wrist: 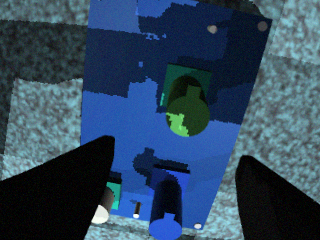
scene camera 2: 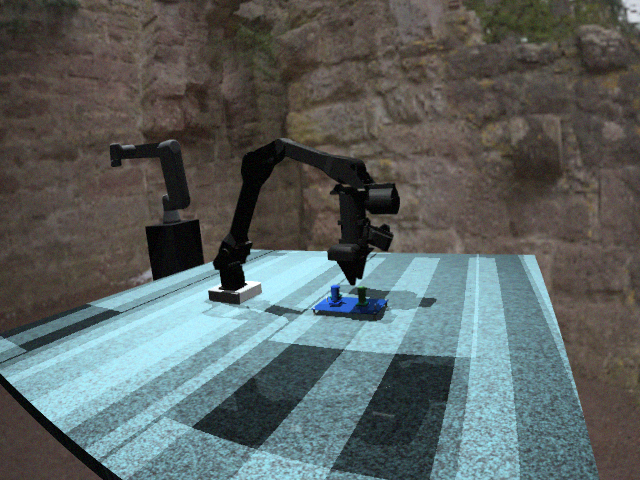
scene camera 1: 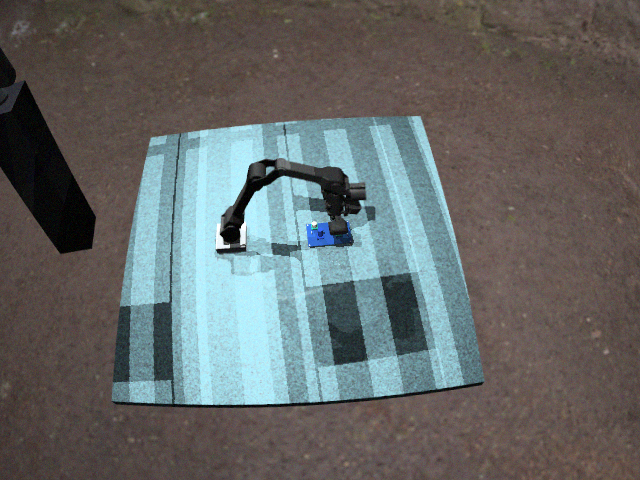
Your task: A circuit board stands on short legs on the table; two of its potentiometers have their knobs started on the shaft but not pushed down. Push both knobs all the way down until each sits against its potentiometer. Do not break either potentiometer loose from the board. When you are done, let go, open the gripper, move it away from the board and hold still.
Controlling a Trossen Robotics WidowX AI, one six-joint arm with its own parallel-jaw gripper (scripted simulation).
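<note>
You'd see the gripper (scene camera 1: 334, 225) in the first scene view, and there's the same gripper (scene camera 2: 356, 282) again. From the wrist you get a green knob (wrist: 187, 111), along with the gripper (wrist: 176, 156).
</note>
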